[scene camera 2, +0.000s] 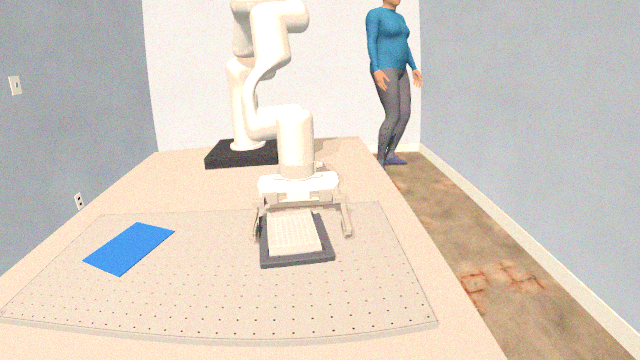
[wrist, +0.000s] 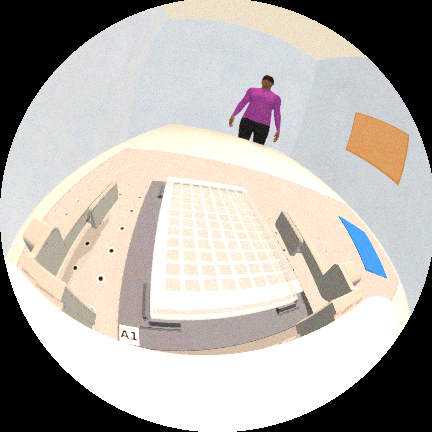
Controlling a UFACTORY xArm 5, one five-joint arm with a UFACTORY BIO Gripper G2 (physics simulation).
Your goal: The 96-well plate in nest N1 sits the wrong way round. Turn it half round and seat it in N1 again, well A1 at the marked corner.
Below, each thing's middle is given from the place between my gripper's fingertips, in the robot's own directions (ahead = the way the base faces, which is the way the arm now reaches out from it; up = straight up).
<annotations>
Now: hand 20 mm to the left of the white 96-well plate (scene camera 2: 293,232) and 20 mm past it. From my hand the other things lie so: dark grey nest (scene camera 2: 303,258) (20 mm below, 20 mm behind, 10 mm to the right); blue rectangle (scene camera 2: 121,253) (350 mm to the right, 20 mm below, 20 mm ahead).
</annotations>
